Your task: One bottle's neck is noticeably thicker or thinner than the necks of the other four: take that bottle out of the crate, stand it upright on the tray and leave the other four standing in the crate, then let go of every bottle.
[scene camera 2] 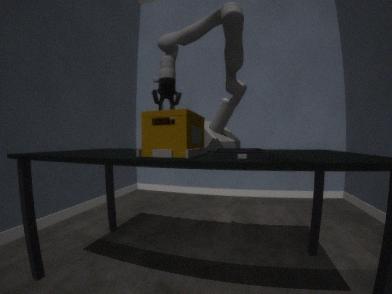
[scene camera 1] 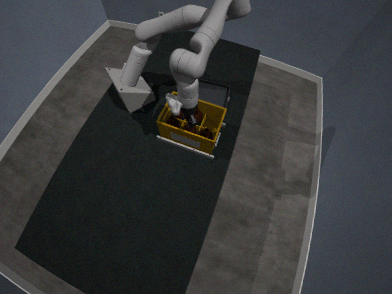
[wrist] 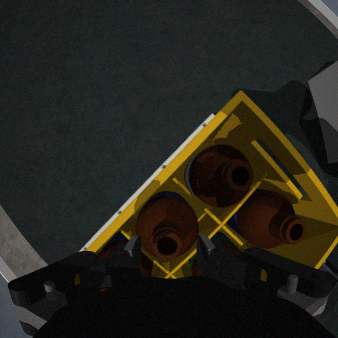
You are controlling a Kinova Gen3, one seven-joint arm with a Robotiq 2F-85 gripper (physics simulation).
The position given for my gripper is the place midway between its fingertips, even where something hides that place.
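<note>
The wrist view shows me my gripper (wrist: 168,247), and in that same view I see a bottle (wrist: 266,218) as well as a bottle (wrist: 220,175).
</note>
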